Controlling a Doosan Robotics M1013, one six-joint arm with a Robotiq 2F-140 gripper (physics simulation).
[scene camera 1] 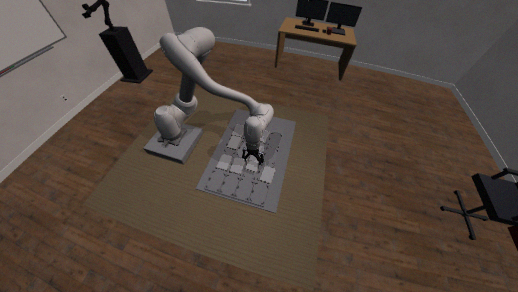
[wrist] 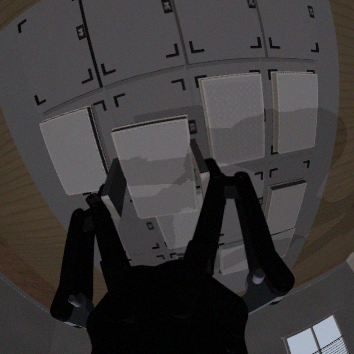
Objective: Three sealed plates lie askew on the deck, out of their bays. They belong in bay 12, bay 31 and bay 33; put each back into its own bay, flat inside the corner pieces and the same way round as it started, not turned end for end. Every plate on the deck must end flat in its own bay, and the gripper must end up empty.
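Frame: origin at the arm's base, x left, y down, z back, level; centimetres.
Seen in the pictures: gripper, between the fingertips: (scene camera 1: 252, 165) (wrist: 155, 159); arm's base, origin of its link: (scene camera 1: 172, 135).
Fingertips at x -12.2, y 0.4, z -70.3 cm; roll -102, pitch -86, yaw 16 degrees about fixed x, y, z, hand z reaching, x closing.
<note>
Offsets run from my fingertips to a thing's middle. "spot": to the spot under its first point. Level surfaces: height alone.
My gripper (scene camera 1: 253, 158) (wrist: 155, 159) is shut on a pale plate @[dx +1.7, dy -0.2, dz -0.2 cm] (scene camera 1: 252, 166) (wrist: 161, 182), with one finger along each long side. The plate looks slightly raised: its shadow lies apart on the deck beside the 33 mark @[spot: dx -1.1, dy +4.7, dz +5.5 cm] (wrist: 192, 126). A second plate @[dx -3.0, dy +3.8, dz -11.8 cm] (scene camera 1: 268, 175) (wrist: 75, 150) lies turned a little, left of my fingers in the wrist view. A textured plate @[dx -0.6, dy +4.0, dz +11.5 cm] (scene camera 1: 236, 168) (wrist: 234, 117) and a narrow-looking plate @[dx +0.3, dy +4.0, dz +22.2 cm] (scene camera 1: 224, 161) (wrist: 296, 112) lie to the right by corner marks. A plate @[dx +15.0, dy +4.0, dz -0.4 cm] (wrist: 175, 232) below is partly hidden. Which others are askew is hard to tell.
Another plate @[dx +19.7, dy +3.8, dz +20.0 cm] (scene camera 1: 234, 142) (wrist: 286, 200) and a partly hidden pale plate @[dx +32.1, dy +4.0, dz +9.0 cm] (wrist: 232, 257) lie lower right in the wrist view. The grey deck (scene camera 1: 280, 187) (wrist: 135, 42) carries rows of marked bays. The robot's pedestal (scene camera 1: 170, 151) stands left of it, on the mat @[dy +5.8 cm] (scene camera 1: 165, 200).
</note>
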